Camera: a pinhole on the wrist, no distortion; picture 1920 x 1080 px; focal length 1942.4 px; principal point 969.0 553.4 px. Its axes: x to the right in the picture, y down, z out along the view. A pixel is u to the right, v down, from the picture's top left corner.
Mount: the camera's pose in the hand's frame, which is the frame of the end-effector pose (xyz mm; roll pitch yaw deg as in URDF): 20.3 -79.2 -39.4 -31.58 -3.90 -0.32
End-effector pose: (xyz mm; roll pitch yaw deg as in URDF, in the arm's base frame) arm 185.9 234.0 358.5 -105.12 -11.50 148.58
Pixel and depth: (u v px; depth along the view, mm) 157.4 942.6 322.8
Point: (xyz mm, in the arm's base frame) 184.9 62.0 145.7
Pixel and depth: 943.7 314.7 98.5
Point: 148.3 188.2 384.0
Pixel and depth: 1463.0 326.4 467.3
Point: -126.2 14.7 167.7
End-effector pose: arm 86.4 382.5 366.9 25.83 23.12 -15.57
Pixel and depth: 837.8 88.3 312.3
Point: 135.3 269.1 601.8
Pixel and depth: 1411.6 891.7 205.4
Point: 187.6 355.0 467.0
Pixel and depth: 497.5 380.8 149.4
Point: 80.3 331.3 448.0
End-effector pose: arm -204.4 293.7 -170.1 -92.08 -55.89 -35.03
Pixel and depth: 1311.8 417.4 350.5
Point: 43.4 452.5 -171.2
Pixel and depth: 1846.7 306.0 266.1
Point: 0.0 408.6 -88.8
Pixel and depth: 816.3 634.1 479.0
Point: 112.3 496.3 -318.7
